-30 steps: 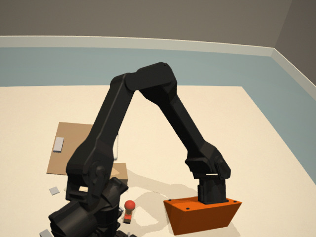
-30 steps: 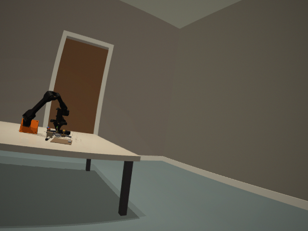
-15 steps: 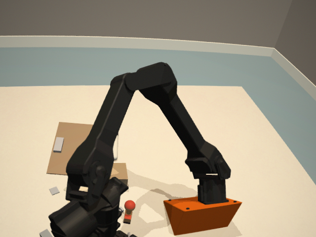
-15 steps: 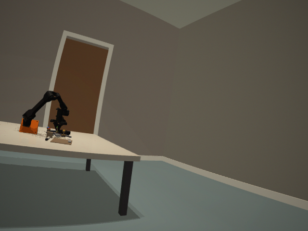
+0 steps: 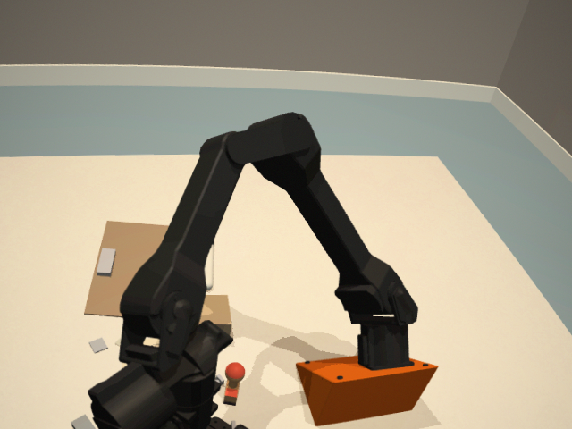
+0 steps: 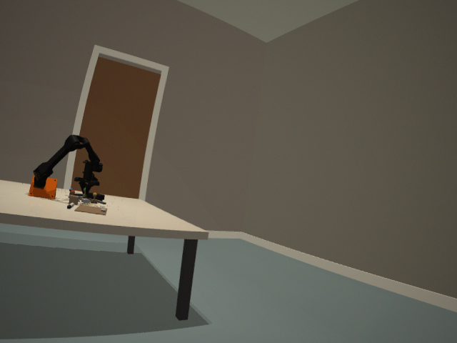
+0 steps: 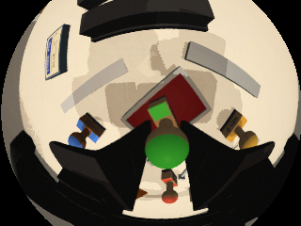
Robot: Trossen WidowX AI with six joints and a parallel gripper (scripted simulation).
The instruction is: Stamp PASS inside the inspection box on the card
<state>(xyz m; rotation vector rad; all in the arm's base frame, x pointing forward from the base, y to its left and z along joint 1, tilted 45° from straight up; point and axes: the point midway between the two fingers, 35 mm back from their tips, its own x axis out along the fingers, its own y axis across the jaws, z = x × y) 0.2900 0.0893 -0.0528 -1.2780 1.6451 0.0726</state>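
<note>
My gripper tip is right at the green-knobbed stamp. The rest, counted from my gripper tip: yellow-knobbed stamp: 80 mm to the right, 70 mm ahead, 20 mm below; then blue-knobbed stamp: 100 mm behind, 50 mm to the left, 20 mm below; then red ink pad: 30 mm below.
</note>
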